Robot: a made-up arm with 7 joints.
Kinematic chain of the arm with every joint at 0, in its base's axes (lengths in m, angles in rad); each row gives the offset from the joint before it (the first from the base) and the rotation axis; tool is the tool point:
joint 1: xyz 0 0 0.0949 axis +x
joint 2: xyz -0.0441 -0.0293 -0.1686 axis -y
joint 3: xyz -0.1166 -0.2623 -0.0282 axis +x
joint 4: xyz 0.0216 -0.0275 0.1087 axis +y
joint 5: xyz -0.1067 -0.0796 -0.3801 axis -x
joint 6: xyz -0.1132 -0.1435 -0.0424 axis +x
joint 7: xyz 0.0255 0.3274 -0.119 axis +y
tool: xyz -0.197 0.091 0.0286
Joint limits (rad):
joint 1: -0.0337..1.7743
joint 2: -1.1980..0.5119
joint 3: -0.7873..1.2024
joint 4: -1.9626..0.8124
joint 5: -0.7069..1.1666
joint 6: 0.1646..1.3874
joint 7: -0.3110..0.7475
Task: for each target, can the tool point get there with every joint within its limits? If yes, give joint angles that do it. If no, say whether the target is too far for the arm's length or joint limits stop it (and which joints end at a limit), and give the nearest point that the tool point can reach.
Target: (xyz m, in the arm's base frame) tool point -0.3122 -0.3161 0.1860
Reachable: yes | joints 0.3891 -0.9318 0.1164 0.1924 -0.3657 0.4912 0.5864
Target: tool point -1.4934 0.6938 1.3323
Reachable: no: too far | nearest point -0.6477 0.4466 0.3333 | short by 1.332 m
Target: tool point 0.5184 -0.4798 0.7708
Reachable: no: joint limits stop it (at a limit: joint 1, joint 2, joint 3, joint 4, joint 5, joint 6) | nearest point 0.2069 -0.4046 0.5061 | short by 0.416 m
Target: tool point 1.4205 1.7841 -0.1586
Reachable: no: too far | nearest point 0.4451 0.7405 -0.1345 | short by 1.429 m
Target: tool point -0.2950 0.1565 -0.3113
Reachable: yes | joints 0.5979 0.2378 0.6417 -0.7517 0.0244 1.0692 -0.1233
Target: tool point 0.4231 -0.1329 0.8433
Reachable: no: joint limits stop it (at a limit: joint 1, joint 2, joint 3, joint 4, joint 5, joint 6) | nearest point 0.1983 -0.2865 0.5020 | short by 0.437 m
